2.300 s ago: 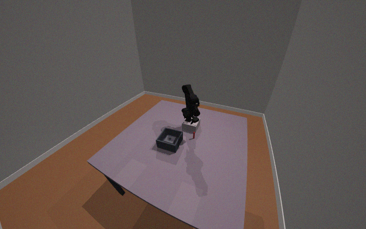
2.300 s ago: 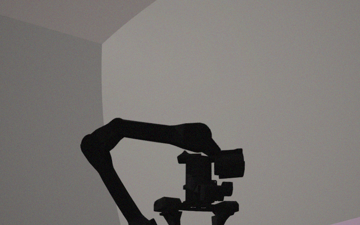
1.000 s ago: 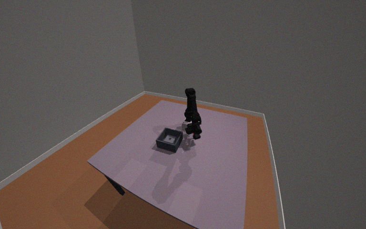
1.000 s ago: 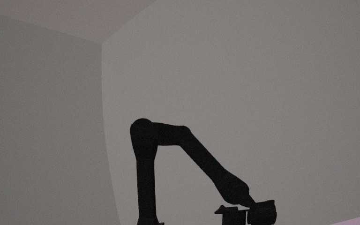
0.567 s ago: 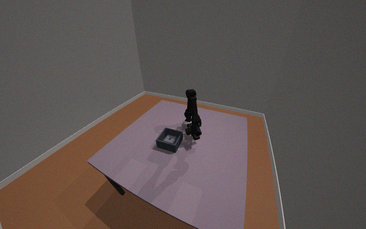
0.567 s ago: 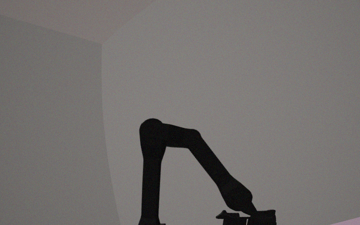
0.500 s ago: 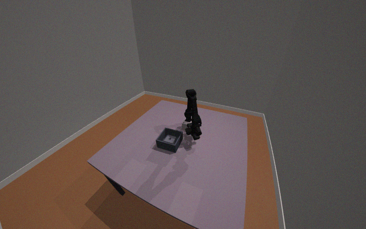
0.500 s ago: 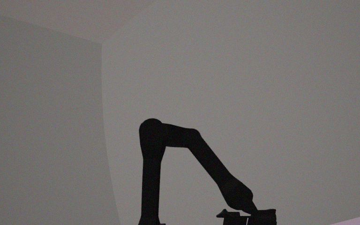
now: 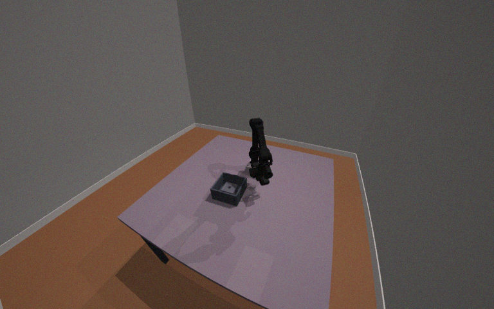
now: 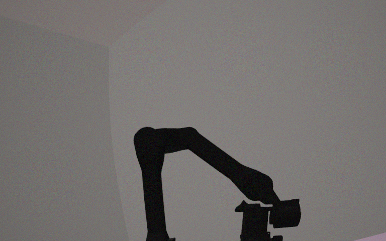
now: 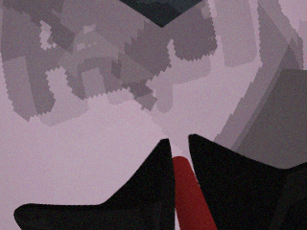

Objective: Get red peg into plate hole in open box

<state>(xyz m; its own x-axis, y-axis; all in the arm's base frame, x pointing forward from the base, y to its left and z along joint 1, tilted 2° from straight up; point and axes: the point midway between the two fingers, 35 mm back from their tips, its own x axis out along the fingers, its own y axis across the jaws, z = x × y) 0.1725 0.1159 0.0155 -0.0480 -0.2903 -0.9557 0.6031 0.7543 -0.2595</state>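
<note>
The plate is 15 cm ahead of my gripper tip, 14 cm to the right of it and 2 cm below it. From my gripper tip the other things lie so: red peg: 3 cm above, 2 cm to the left, 1 cm behind; then dark box: 15 cm ahead, 14 cm to the right, 4 cm below.
</note>
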